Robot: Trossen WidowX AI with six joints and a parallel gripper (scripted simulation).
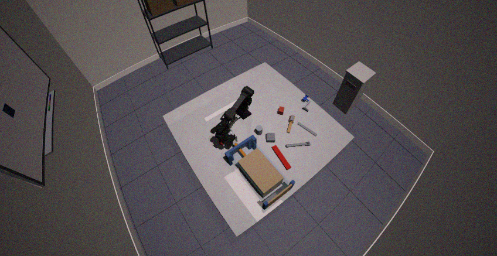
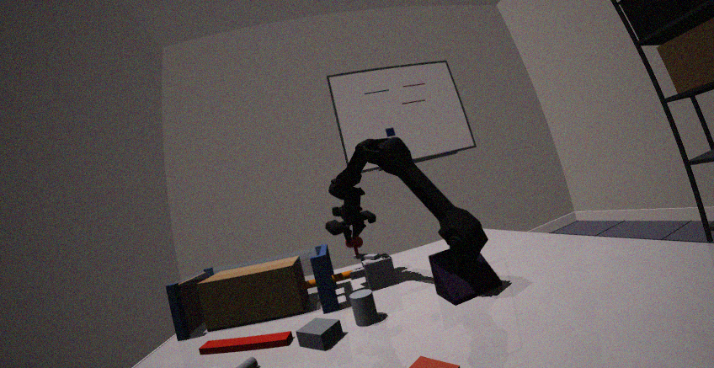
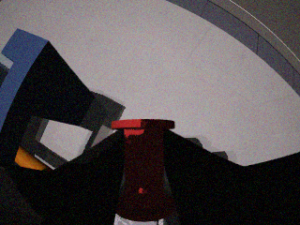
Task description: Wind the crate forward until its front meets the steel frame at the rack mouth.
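Now: the winch handle with red knob 50 mm to the left of my gripper tip, 50 mm below it and 20 mm behind it. Also, from my gripper tip: grey block: 360 mm to the left, 190 mm ahead, 130 mm below; then blue frame: 110 mm ahead, 90 mm to the left, 40 mm below; then grey winch: 120 mm below, 110 mm to the left, 60 mm behind.
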